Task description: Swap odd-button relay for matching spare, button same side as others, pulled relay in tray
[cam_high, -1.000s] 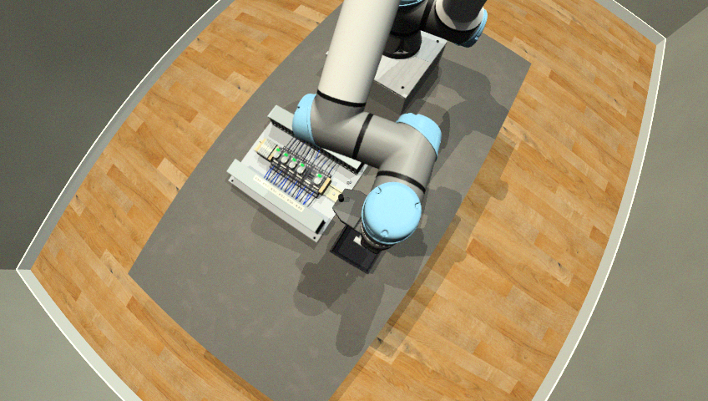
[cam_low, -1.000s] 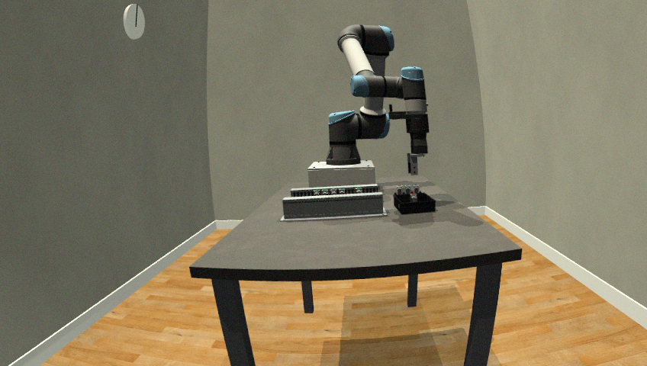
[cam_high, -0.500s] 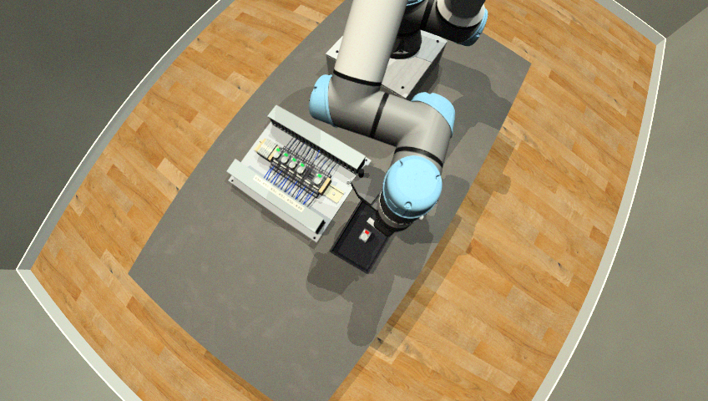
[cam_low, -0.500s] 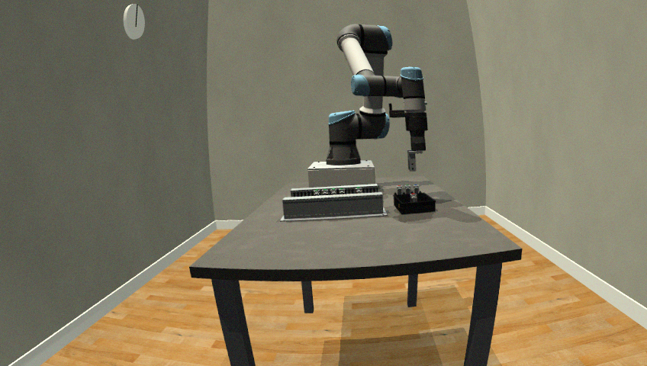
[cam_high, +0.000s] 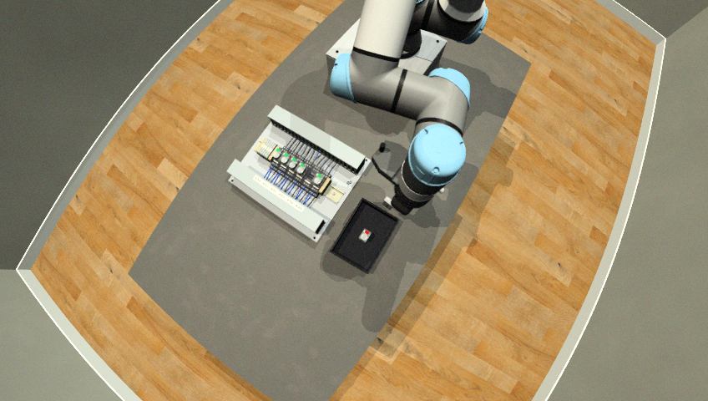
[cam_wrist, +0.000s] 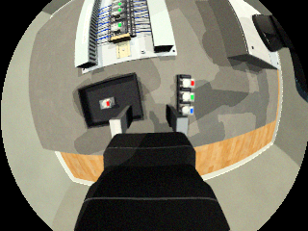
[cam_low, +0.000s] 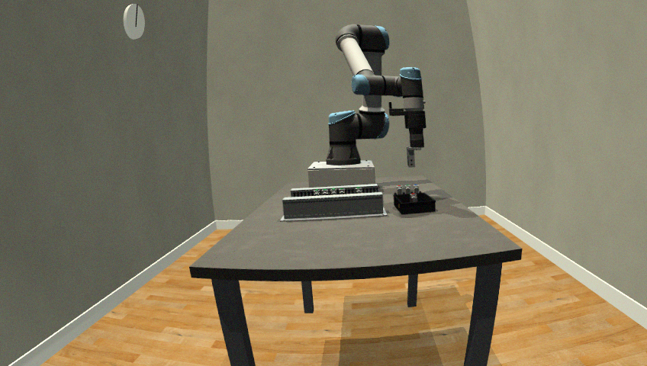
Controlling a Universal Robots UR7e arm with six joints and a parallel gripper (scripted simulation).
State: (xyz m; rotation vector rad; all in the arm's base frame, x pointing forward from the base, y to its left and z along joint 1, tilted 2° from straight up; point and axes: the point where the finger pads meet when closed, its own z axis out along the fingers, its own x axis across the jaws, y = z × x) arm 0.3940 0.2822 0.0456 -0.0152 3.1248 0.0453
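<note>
Now: the black spare holder 130 mm below my hand, 90 mm behind it and 10 mm to the right of it. The rest, counted from my hand: tray 130 mm below, 100 mm ahead; panel 260 mm to the right, 140 mm below, 80 mm ahead.
</note>
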